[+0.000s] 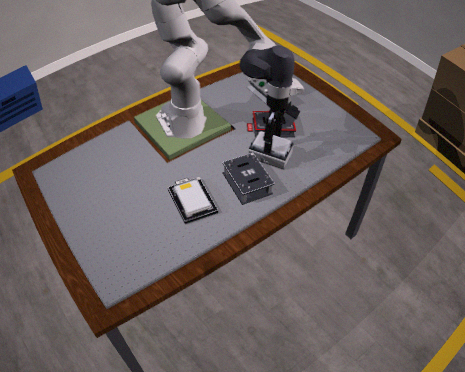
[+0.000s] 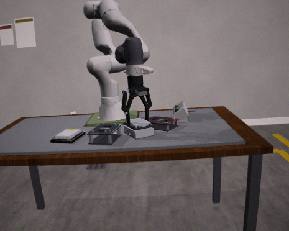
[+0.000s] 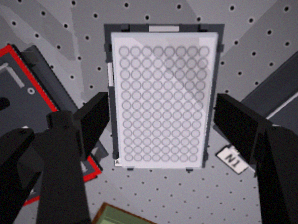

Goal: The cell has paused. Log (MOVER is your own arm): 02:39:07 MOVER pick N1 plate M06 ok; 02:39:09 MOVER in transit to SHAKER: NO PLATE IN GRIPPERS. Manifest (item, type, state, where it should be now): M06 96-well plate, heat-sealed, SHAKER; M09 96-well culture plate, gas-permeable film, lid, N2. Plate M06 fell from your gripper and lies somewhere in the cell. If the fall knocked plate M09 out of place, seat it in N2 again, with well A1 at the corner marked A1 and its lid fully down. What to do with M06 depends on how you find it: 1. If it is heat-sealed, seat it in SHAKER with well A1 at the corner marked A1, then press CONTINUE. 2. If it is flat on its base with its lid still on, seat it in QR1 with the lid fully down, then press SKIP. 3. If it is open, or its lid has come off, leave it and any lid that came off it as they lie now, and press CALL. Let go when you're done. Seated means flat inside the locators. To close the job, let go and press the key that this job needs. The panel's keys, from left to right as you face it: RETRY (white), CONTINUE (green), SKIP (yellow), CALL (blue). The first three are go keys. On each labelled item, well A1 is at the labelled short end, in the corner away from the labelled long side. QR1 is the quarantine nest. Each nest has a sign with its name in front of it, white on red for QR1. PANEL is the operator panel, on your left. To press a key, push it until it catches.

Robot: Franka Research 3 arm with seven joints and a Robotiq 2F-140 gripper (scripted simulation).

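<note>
The heat-sealed plate lies 2 cm below my hand. The rest, counted from my hand: blue call key (22 cm behind, 22 cm to the left, 2 cm below); then yellow skip key (27 cm behind, 22 cm to the left, 2 cm below); then dark nest N1 (6 cm ahead, 16 cm to the right, 3 cm below).
</note>
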